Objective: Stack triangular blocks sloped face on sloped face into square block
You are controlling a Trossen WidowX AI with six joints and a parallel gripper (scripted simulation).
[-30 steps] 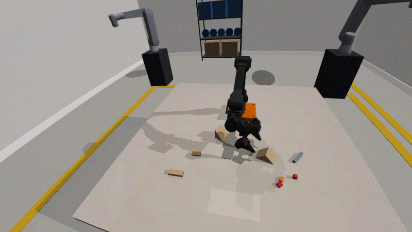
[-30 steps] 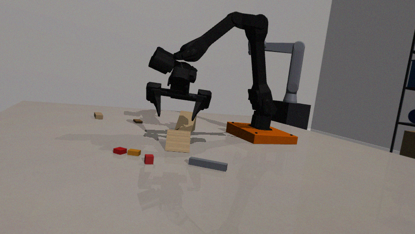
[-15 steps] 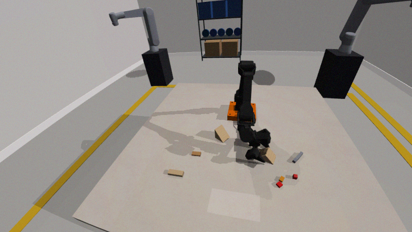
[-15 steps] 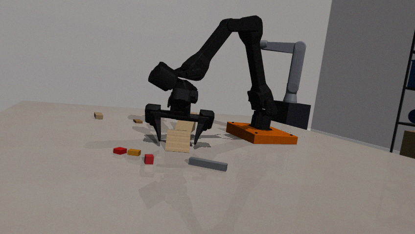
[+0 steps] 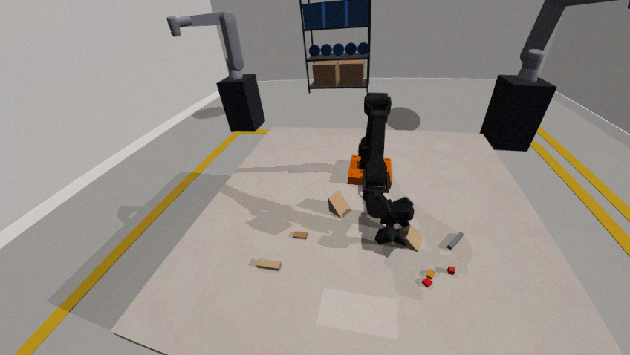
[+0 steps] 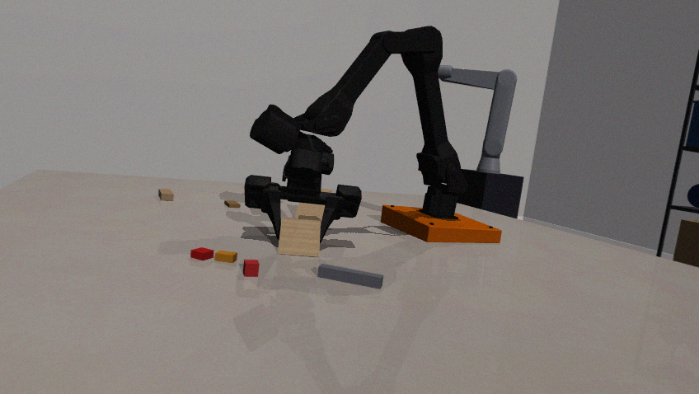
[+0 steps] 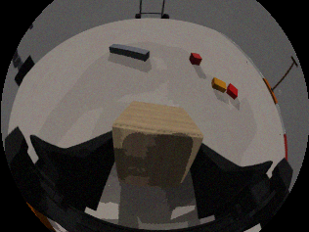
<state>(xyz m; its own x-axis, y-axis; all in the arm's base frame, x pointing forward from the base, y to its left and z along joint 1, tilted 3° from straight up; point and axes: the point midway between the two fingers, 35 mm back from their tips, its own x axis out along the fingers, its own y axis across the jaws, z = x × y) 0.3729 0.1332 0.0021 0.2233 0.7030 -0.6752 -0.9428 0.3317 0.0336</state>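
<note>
My gripper tip is 120 mm short of the orange cube, 60 mm to the right of it and 10 mm above it. The rest, counted from my gripper tip: grey bar 10 mm behind, 150 mm to the left, 10 mm below.
</note>
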